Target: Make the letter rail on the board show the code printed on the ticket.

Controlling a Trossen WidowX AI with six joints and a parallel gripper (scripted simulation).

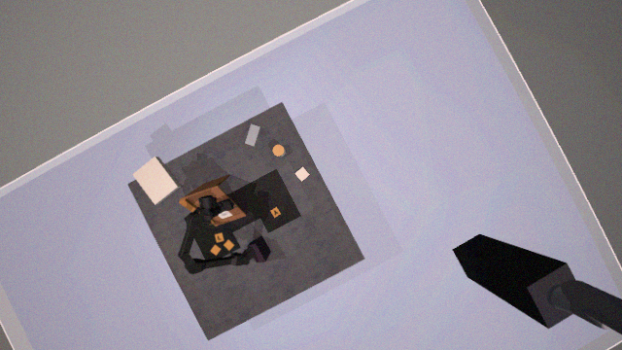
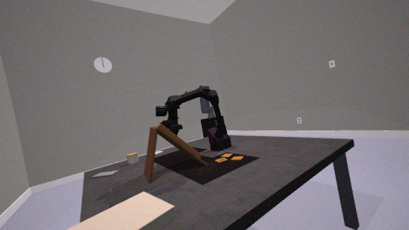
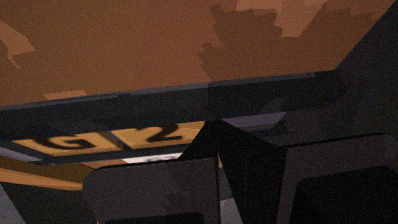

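Now: gripper tip 80 mm above the white ticket, 60 mm to the right of it and 50 mm past it. From my gripper tip the other things lie so: letter tile (30 mm to the left, 10 mm ahead); then grey card (360 mm to the right, 360 mm ahead, 150 mm below); then black mat (160 mm behind, 150 mm below, 10 mm to the right).
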